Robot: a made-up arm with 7 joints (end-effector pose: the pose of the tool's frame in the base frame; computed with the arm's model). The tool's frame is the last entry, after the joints. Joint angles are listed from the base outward.
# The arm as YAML. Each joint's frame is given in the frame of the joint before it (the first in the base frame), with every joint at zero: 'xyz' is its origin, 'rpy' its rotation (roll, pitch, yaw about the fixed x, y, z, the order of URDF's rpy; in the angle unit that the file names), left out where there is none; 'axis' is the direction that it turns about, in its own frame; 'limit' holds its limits. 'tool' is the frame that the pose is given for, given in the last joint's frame.
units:
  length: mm
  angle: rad
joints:
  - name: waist
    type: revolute
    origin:
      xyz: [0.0, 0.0, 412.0]
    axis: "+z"
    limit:
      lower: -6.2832
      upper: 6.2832
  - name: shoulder
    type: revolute
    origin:
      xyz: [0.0, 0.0, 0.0]
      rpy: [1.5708, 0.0, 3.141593]
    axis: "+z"
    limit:
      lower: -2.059
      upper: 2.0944
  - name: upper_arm
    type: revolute
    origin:
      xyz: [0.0, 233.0, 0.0]
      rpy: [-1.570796, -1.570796, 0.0]
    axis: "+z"
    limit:
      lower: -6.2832
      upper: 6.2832
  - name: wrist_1
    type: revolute
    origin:
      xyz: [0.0, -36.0, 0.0]
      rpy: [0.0, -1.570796, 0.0]
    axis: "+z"
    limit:
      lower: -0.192
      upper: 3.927
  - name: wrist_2
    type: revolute
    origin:
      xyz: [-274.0, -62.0, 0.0]
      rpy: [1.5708, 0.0, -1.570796]
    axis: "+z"
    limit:
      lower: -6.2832
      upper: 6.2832
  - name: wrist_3
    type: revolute
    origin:
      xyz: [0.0, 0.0, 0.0]
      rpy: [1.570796, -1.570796, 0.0]
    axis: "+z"
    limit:
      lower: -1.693
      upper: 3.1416
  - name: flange
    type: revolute
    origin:
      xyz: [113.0, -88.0, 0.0]
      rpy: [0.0, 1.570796, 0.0]
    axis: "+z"
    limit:
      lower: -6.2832
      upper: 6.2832
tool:
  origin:
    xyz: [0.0, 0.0, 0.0]
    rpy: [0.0, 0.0, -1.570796]
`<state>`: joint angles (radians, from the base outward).
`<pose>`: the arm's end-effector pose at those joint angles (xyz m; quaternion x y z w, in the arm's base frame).
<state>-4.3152 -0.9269 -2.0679 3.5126 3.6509 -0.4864 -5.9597</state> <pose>0.1556 -0.3745 0.8079 0.3622 0.0918 0.3473 0.8601</pose>
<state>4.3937 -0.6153 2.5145 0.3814 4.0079 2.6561 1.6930</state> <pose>0.2702 0.0896 0.3996 0.0272 0.2158 0.6438 0.7337</pose>
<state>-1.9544 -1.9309 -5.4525 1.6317 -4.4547 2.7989 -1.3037</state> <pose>0.3557 0.2226 0.3556 -0.8198 -0.4934 0.2686 0.1110</pose>
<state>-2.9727 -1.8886 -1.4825 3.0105 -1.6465 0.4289 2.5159</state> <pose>0.6155 0.1334 0.2425 -0.3939 0.8239 -0.0446 0.4049</pose>
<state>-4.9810 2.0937 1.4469 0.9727 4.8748 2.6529 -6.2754</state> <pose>-0.1989 0.1039 0.2031 -0.3219 0.8140 -0.1942 0.4427</pose>
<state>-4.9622 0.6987 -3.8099 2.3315 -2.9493 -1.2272 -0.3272</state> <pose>-0.1176 0.0866 0.8090 0.5927 0.2404 -0.6703 0.3762</pose>
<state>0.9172 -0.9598 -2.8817 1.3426 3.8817 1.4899 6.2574</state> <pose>-0.2602 -0.4079 0.2213 0.6826 -0.0377 -0.6870 0.2462</pose>
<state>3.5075 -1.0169 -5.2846 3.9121 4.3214 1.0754 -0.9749</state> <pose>0.3265 0.4318 0.5537 -0.4442 -0.3395 -0.1425 0.8168</pose>
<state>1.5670 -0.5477 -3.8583 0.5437 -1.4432 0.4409 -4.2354</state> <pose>-0.1785 -0.1688 0.2068 0.1412 -0.9125 -0.2558 0.2861</pose>
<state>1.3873 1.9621 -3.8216 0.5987 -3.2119 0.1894 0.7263</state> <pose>-0.1672 0.0139 0.6344 0.2672 -0.1885 -0.3244 0.8876</pose>
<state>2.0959 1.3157 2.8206 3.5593 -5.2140 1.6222 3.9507</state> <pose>-0.1638 0.5490 0.4795 -0.2361 0.2843 -0.2042 0.9065</pose>
